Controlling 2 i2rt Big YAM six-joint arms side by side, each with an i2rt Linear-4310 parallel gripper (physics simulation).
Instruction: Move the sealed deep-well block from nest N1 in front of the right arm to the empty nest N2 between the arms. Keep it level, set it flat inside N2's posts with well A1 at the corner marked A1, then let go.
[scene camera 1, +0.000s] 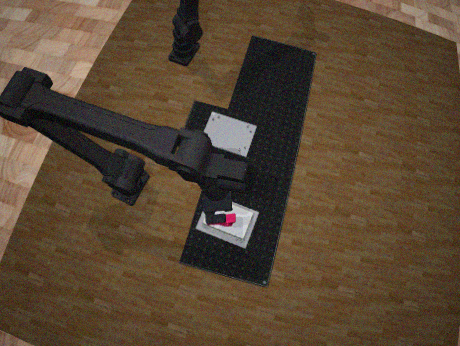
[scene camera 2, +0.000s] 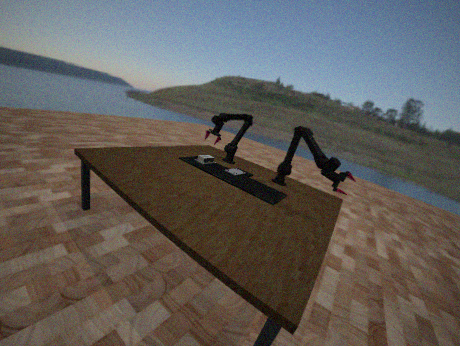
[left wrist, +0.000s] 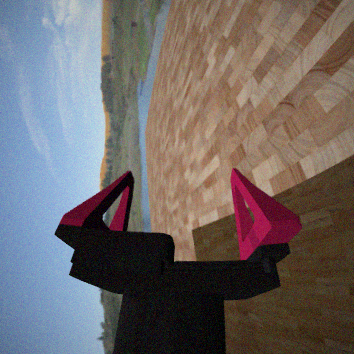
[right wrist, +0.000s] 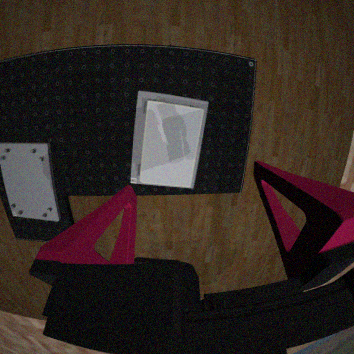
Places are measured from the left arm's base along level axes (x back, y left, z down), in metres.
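Pixels of known places: left gripper, fingertip midpoint: (scene camera 2: 351, 188) (left wrist: 180, 173); right gripper, fingertip midpoint: (scene camera 1: 228, 208) (scene camera 2: 209, 141) (right wrist: 191, 179); left arm's base, origin of the base link: (scene camera 1: 184, 52) (scene camera 2: 278, 182); right arm's base, origin of the base link: (scene camera 1: 130, 185) (scene camera 2: 228, 161).
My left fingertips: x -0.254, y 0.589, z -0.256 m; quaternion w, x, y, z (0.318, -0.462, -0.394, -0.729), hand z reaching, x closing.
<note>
For each thing: its top centre in the pictures, then the offset to it from my left fingertips. Level surfaces: height alone.
- sealed deep-well block, middle of its top: (right wrist: 170, 146) (scene camera 1: 228, 217) (scene camera 2: 206, 156) dz +0.189, dx -0.170, dy -1.130 m
- nest N1, middle of its top: (right wrist: 168, 142) (scene camera 1: 227, 220) dz +0.225, dx -0.171, dy -1.130 m
- Nest N2, middle of its top: (right wrist: 22, 185) (scene camera 1: 228, 132) (scene camera 2: 236, 170) dz +0.221, dx -0.055, dy -0.857 m
- black perforated mat, its level: dz +0.243 m
- brown wooden table, its level: dz +0.256 m
The sealed deep-well block (scene camera 1: 242, 226) (scene camera 2: 205, 158) (right wrist: 172, 145), white and flat-topped, sits in nest N1 (right wrist: 139, 135), a grey plate with a small pale label at its lower left corner in the right wrist view. Nest N2 (scene camera 1: 230, 132) (scene camera 2: 235, 171) (right wrist: 30, 182) is a bare light grey plate with short dark posts near its corners; its A1 mark cannot be read. My right gripper (scene camera 1: 230, 219) (scene camera 2: 211, 142) (right wrist: 191, 179) is open and empty, above the block and apart from it. My left gripper (scene camera 2: 349, 186) (left wrist: 180, 173) is open and empty, far from both nests.
Both nests stand on a black perforated mat (scene camera 1: 272, 95) (scene camera 2: 260, 192) (right wrist: 90, 100) on the brown wooden table (scene camera 1: 360, 200) (scene camera 2: 215, 235). In scene camera 1 the right arm's forearm and wrist pass close to N2's lower left side. The left gripper hangs out past the table's edge.
</note>
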